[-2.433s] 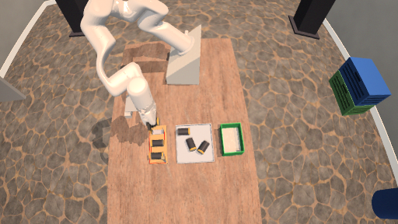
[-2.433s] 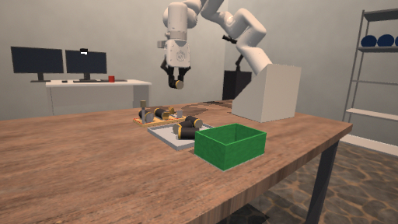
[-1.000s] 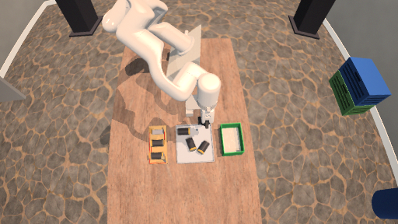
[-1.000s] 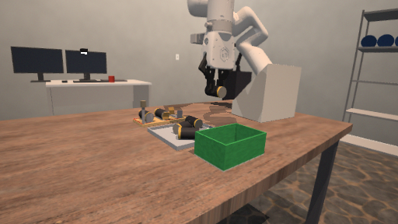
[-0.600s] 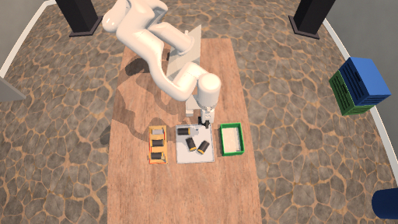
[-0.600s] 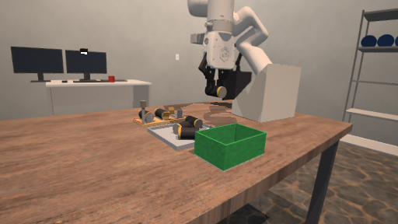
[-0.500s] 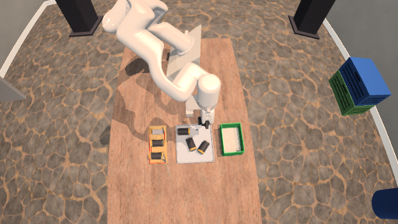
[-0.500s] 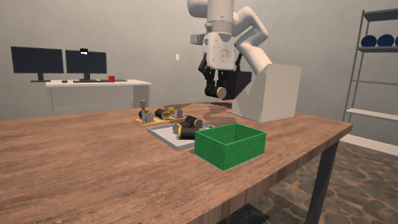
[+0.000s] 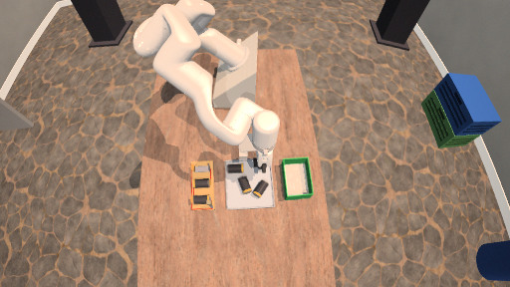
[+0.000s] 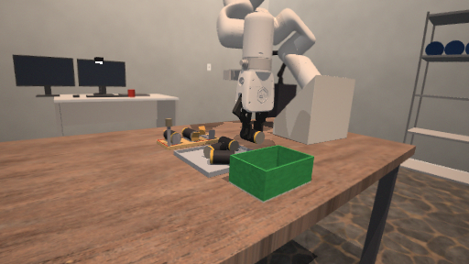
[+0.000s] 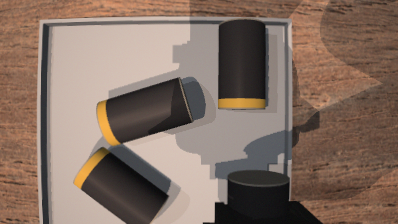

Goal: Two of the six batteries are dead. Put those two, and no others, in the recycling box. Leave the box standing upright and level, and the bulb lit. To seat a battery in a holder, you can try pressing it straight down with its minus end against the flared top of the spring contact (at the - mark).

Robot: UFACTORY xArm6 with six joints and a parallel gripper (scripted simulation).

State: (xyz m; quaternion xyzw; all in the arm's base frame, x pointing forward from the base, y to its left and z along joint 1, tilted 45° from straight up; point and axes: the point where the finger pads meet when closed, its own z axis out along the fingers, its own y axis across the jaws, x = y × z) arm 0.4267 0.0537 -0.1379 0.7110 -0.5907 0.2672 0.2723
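My hand is 7 cm short of the grey tray, 4 cm to the left of it and 8 cm above it. Also, from my hand: green recycling box 4 cm ahead, 14 cm to the left, 7 cm below.
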